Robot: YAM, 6 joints.
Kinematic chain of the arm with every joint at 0, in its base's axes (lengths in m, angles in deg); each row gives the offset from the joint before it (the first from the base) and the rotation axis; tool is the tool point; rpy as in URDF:
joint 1: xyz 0 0 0.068 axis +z
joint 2: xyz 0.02 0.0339 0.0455 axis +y
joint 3: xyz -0.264 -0.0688 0 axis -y
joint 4: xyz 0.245 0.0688 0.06 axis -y
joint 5: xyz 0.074 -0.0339 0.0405 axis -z
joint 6: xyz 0.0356 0 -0.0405 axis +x
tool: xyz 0 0 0 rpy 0 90 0
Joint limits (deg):
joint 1: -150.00..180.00
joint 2: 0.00..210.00
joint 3: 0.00..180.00
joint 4: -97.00..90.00
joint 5: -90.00..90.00
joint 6: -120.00..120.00
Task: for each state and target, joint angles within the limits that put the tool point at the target. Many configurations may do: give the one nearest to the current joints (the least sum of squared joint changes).
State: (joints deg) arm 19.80 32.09 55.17 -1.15 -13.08 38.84
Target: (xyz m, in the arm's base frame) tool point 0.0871 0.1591 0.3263
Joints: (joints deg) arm 57.49 42.98 40.14 -5.16 -19.79 38.84
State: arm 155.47 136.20 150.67 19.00 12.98 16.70
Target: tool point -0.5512 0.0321 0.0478
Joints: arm 177.49 150.60 107.10 3.34 12.84 16.70
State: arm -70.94 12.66 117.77 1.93 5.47 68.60
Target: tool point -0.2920 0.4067 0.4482
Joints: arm -54.64 22.86 149.49 12.70 4.47 68.60
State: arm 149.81 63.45 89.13 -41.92 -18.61 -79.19
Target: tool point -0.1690 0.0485 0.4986
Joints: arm 159.90 60.42 91.00 -41.75 -20.60 -79.19
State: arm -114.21 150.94 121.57 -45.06 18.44 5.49
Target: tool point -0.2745 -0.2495 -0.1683
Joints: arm -135.87 174.91 104.53 -47.95 19.75 5.49
